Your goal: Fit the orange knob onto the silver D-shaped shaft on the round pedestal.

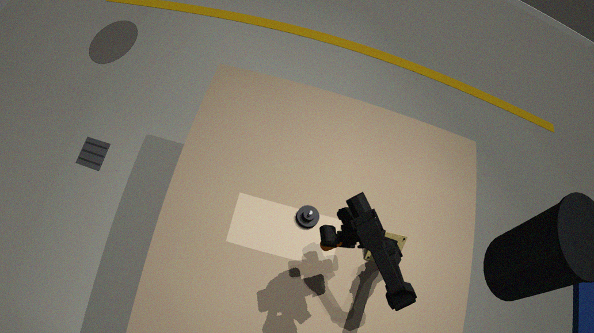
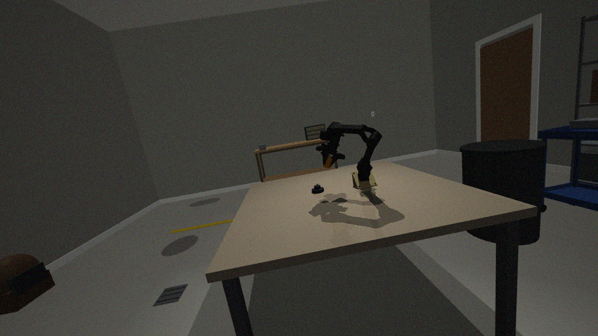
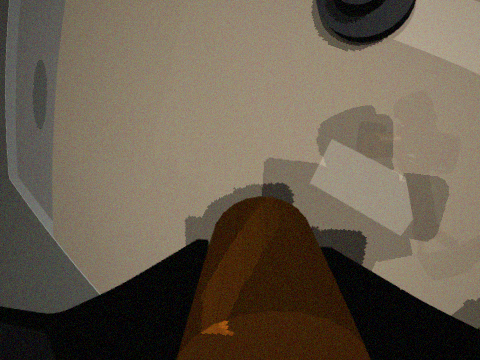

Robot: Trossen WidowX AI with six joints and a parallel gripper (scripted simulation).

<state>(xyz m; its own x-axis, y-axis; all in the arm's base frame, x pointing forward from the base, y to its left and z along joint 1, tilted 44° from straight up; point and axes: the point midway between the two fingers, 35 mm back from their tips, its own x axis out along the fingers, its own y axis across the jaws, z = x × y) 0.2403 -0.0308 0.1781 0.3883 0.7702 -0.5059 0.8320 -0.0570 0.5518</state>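
The orange knob is 3 cm above my gripper tip, 2 cm behind it and 1 cm to the right of it. Also, from my gripper tip: round pedestal 16 cm below, 14 cm to the right, 7 cm ahead.
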